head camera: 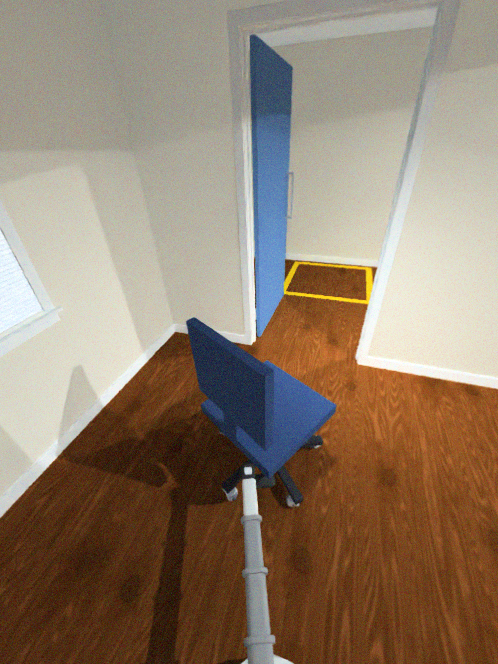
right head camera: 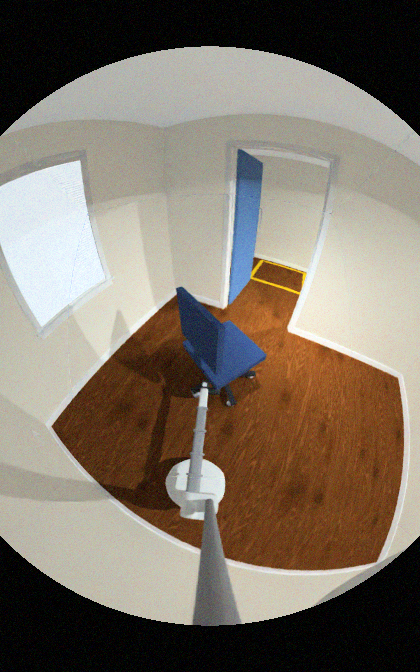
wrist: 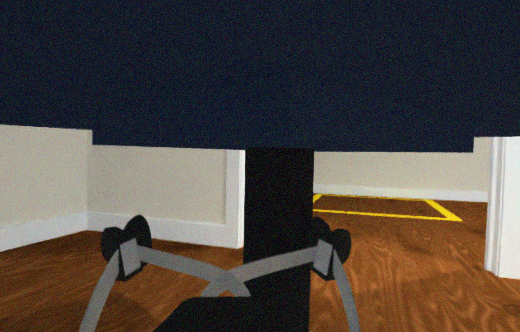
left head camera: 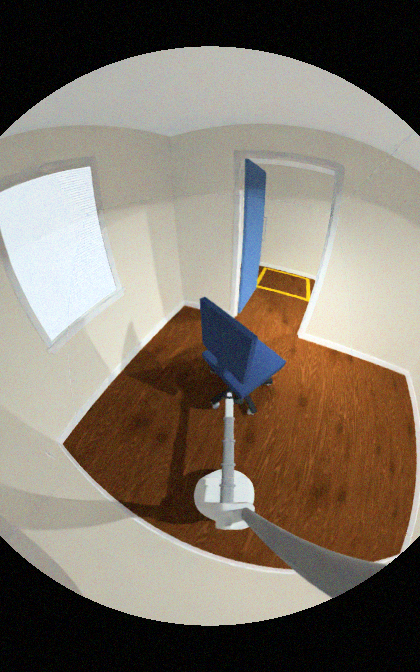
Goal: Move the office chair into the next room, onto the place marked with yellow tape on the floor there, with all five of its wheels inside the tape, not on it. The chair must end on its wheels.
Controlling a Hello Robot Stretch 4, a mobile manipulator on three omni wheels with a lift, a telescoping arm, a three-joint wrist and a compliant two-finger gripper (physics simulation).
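The blue office chair [head camera: 235,386] [left head camera: 227,340] [right head camera: 200,330] [wrist: 280,75] stands upright on its wheels in the near room, before the doorway, its backrest toward the left. The yellow tape rectangle [head camera: 326,297] [left head camera: 283,293] [right head camera: 276,285] [wrist: 380,214] lies on the floor beyond the doorway. My gripper [wrist: 229,236] is open, low at the chair's near side under the seat; the head views hide its fingers. In the wrist view the chair's black post [wrist: 278,200] appears between the fingertips, close to the right one. I cannot tell whether they touch.
A blue door [head camera: 270,187] [left head camera: 253,225] [right head camera: 246,220] stands open at the doorway's left side. The right door frame [head camera: 399,214] [wrist: 502,210] stands right of the tape in the wrist view. A wall with a window [left head camera: 60,250] [right head camera: 50,240] runs along the left.
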